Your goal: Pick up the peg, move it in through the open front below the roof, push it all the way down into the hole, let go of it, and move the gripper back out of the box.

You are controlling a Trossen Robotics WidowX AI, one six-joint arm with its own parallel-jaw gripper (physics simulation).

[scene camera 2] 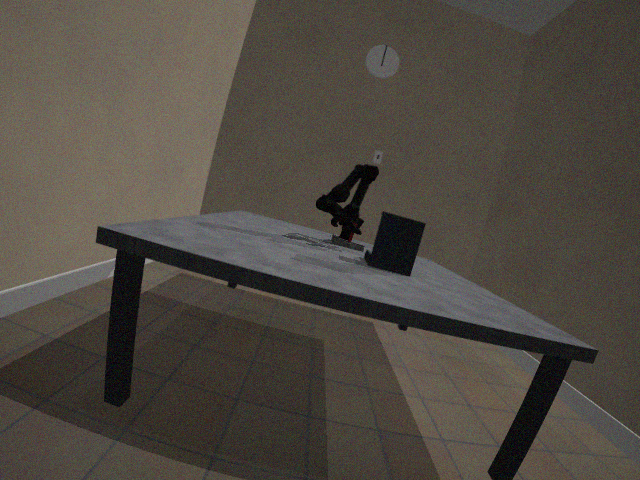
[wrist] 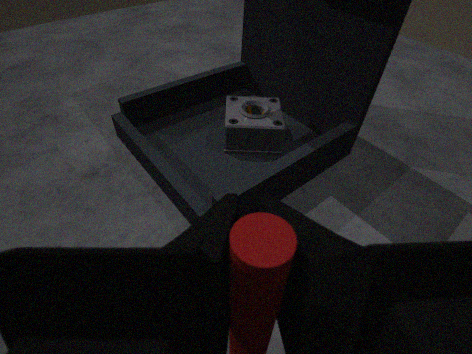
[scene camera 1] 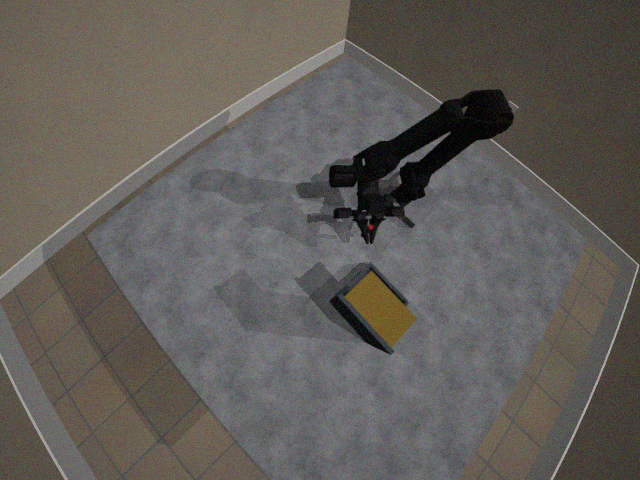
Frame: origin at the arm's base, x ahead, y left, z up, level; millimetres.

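Where they show: gripper, fingertip midpoint: (scene camera 2: 360, 233) (wrist: 246, 204) (scene camera 1: 369, 243); arm's base at its link origin: (scene camera 2: 344, 238) (scene camera 1: 403, 195).
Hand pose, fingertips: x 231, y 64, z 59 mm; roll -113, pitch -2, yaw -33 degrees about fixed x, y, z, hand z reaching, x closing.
Things, the pixels of their top centre, and the offset from my fingertips. "*": a spot on its surface instead. Level surfaces: height alone.
- red peg at its top centre: (wrist: 270, 245) (scene camera 1: 370, 226) (scene camera 2: 355, 223) dx -21, dy -33, dz +35 mm
- yellow roof at its top centre: (scene camera 1: 391, 297) (scene camera 2: 399, 216) dx +84, dy +128, dz +110 mm
- pale square block at its top centre: (wrist: 254, 107) dx +101, dy +120, dz -51 mm
- round hole at a spot on its surface: (wrist: 255, 109) * dx +107, dy +126, dz -59 mm
- grey table at its surface level: dz -92 mm
The red peg (scene camera 1: 370, 227) (scene camera 2: 351, 237) (wrist: 262, 290) is clamped between my fingers. In the wrist view its round top shows, and its lower end is cut off by the picture's bottom edge. My gripper (scene camera 1: 369, 240) (wrist: 246, 204) is shut on the peg, outside the box and a little apart from it in scene camera 1. The box has a yellow roof (scene camera 1: 379, 308), a dark wall (scene camera 2: 398, 242) and low rims (wrist: 180, 89). Inside, a pale square block (wrist: 255, 139) with four dark screws holds the round hole (wrist: 255, 109). Scene camera 2 hides the block behind the wall.
A grey bar (scene camera 1: 407, 221) (scene camera 2: 347, 242) lies near the gripper, on the arm's side of the box. The box's low rims and tall dark back wall (wrist: 320, 55) stand around the block. The grey table (scene camera 1: 289, 382) (scene camera 2: 232, 248) carries arm and box shadows.
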